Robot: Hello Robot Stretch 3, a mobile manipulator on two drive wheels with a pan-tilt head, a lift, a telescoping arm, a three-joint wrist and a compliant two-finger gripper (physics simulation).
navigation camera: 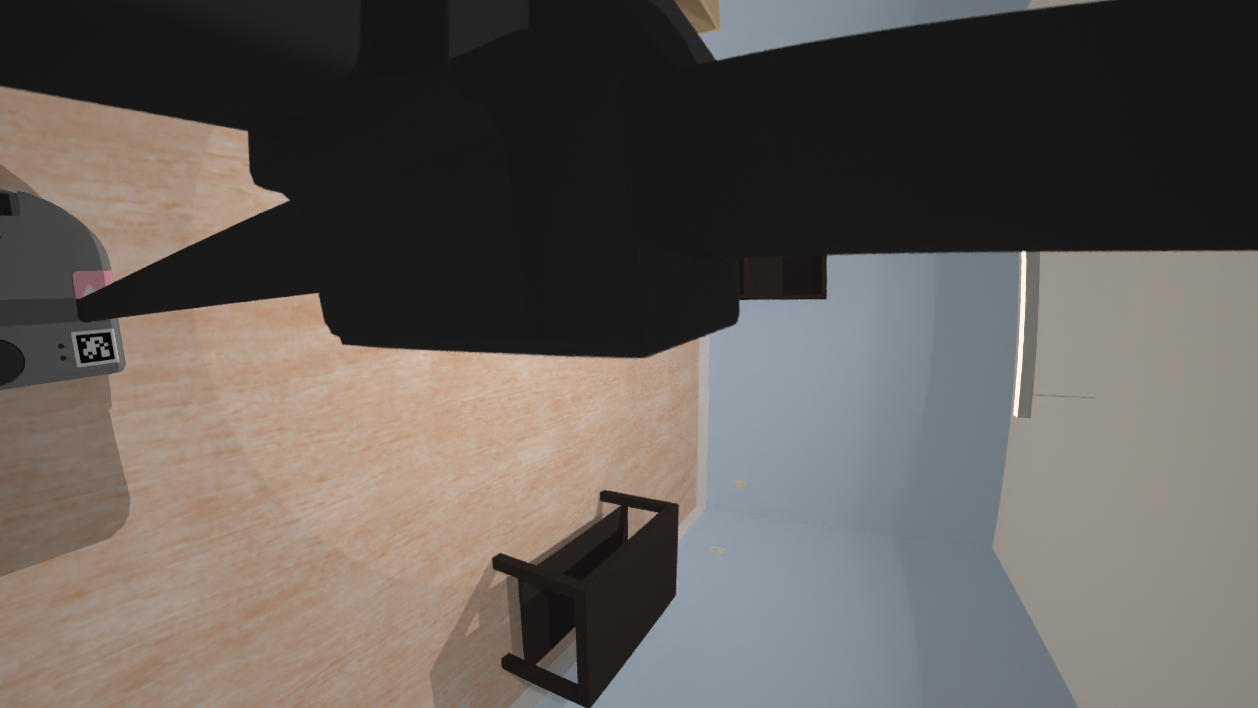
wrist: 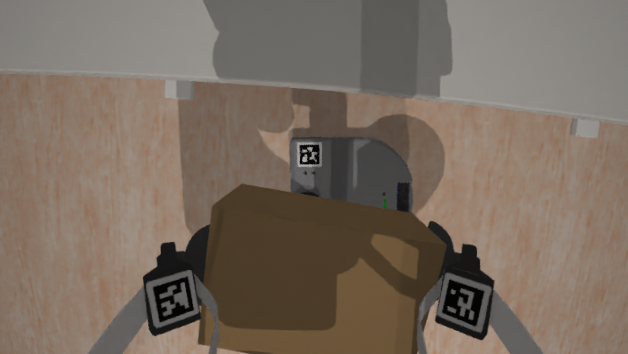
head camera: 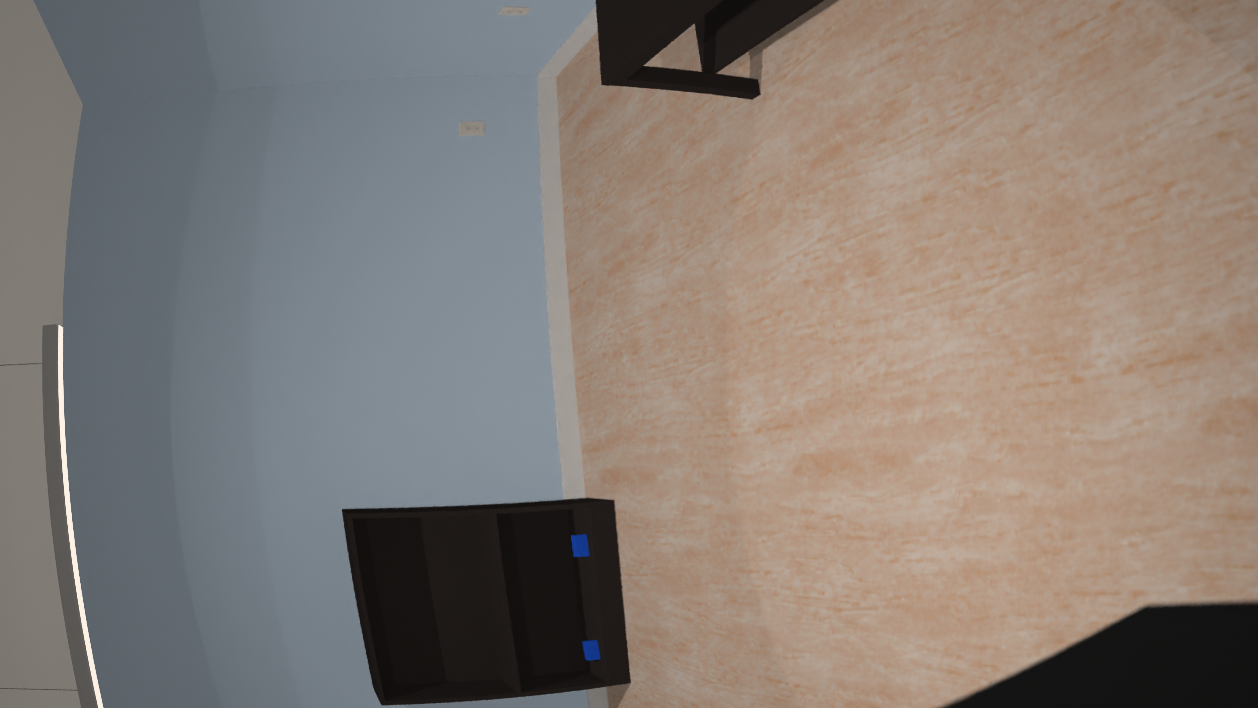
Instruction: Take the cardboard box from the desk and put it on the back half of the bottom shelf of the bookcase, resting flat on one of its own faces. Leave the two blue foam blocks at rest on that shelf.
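Seen in the pictures: gripper, fingertip midpoint: point(wrist: 318, 251); robot's base, link origin: point(wrist: 310, 194).
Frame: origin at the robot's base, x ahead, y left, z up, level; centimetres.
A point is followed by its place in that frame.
Note:
The cardboard box point(wrist: 300, 280) @[z 86.7, x -1.5, y -12.9 cm] is held between the two fingertips of my gripper point(wrist: 318, 251) @[z 81.8, x -2.2, y -12.3 cm] in the wrist view, with floor and my grey base showing beyond it. A tan corner, probably of the box point(navigation camera: 700, 12), shows at the top of the navigation view. The dark bookcase point(head camera: 607, 598) @[z 6.4, x -32.4, y 345.5 cm] point(navigation camera: 783, 296) @[z 76.5, x 6.2, y 342.2 cm] stands against the blue wall, lying sideways in the turned head view. Two blue foam blocks point(head camera: 580, 545) @[z 13.1, x -9.6, y 349.4 cm] point(head camera: 591, 650) @[z 13.2, x -55.6, y 353.4 cm] rest apart on its bottom shelf. The light desk point(wrist: 525, 55) @[z 72.1, x -19.2, y -24.9 cm] shows beyond the box in the wrist view. My gripper does not show in the head view.
A dark low table point(head camera: 647, 44) @[z 44.8, x 105.6, y 175.4 cm] point(navigation camera: 633, 598) @[z 45.0, x 129.0, y 150.6 cm] stands near the room corner, on the same floor as the bookcase. My black arm point(navigation camera: 924, 158) @[z 125.8, x -6.1, y 11.6 cm] covers much of the navigation view and hides part of the bookcase. My base point(navigation camera: 52, 264) @[z 16.0, x -14.4, y 9.1 cm] point(wrist: 350, 165) @[z 16.0, x -10.2, y -10.3 cm] stands on the floor.

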